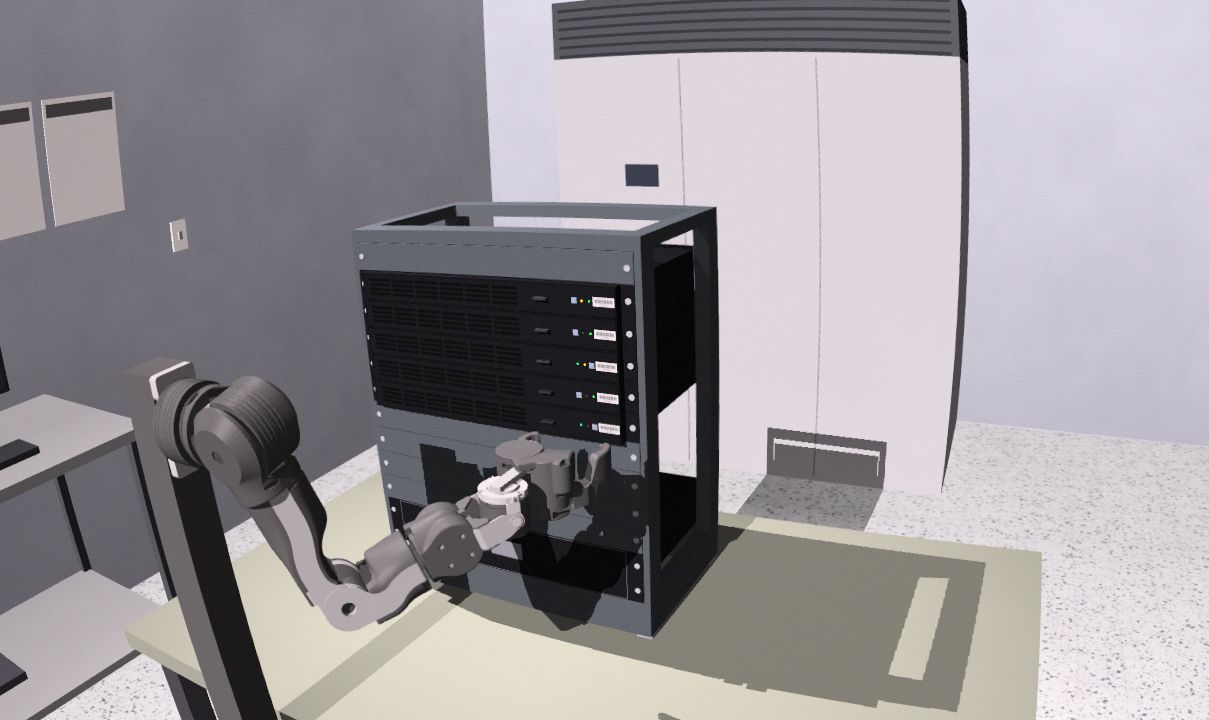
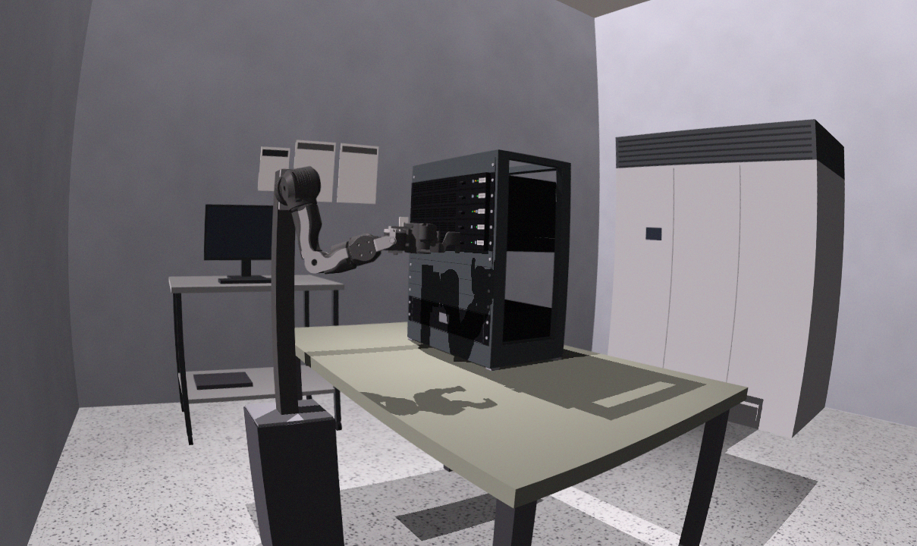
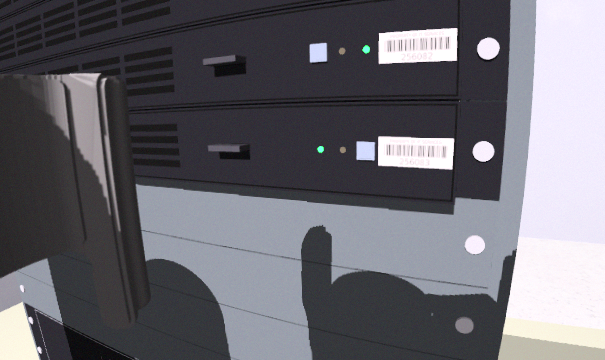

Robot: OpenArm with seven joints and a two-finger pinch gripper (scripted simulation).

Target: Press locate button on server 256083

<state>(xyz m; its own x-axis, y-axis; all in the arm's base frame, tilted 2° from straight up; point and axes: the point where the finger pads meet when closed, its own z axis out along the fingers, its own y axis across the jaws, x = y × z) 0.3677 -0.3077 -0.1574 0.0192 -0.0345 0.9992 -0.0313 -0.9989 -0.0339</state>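
My hand is 100 mm short of the pale square button and 20 mm to the right of it.
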